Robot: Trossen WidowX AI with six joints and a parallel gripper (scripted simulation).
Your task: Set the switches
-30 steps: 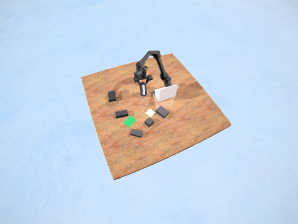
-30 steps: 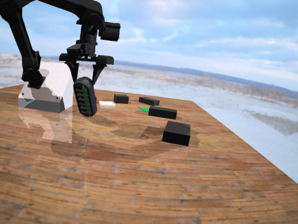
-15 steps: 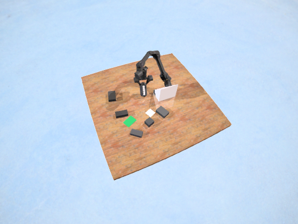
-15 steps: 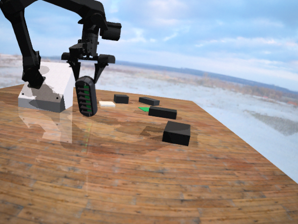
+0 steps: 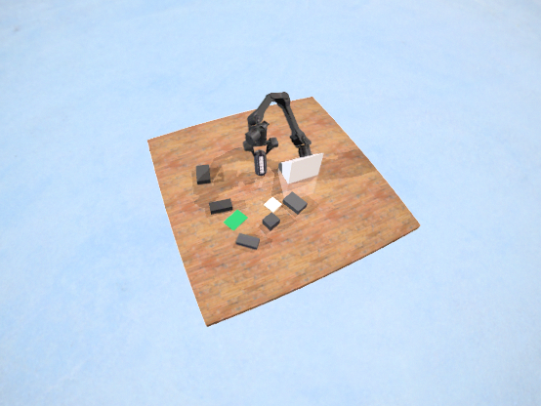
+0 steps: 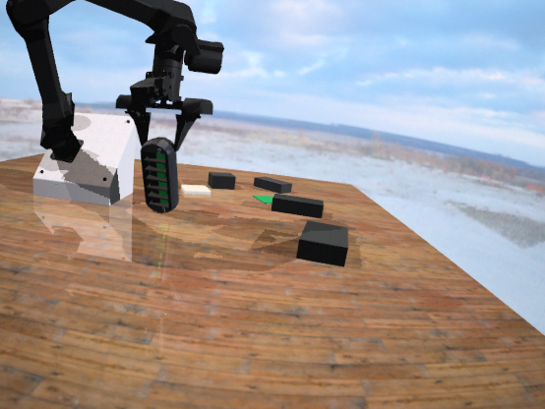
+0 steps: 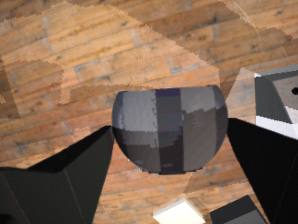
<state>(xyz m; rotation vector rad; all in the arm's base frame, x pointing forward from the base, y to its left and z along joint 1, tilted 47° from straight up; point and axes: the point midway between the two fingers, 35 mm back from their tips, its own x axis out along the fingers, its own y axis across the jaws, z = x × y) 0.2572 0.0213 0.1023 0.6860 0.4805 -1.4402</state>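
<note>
Now: the white tile 10 mm ahead of my gripper tip, 260 mm to the left of it and 130 mm below it. From my gripper tip the other things lie so: green tile: 230 mm ahead, 290 mm to the left, 130 mm below; then dark block: 330 mm ahead, 60 mm to the right, 120 mm below.
</note>
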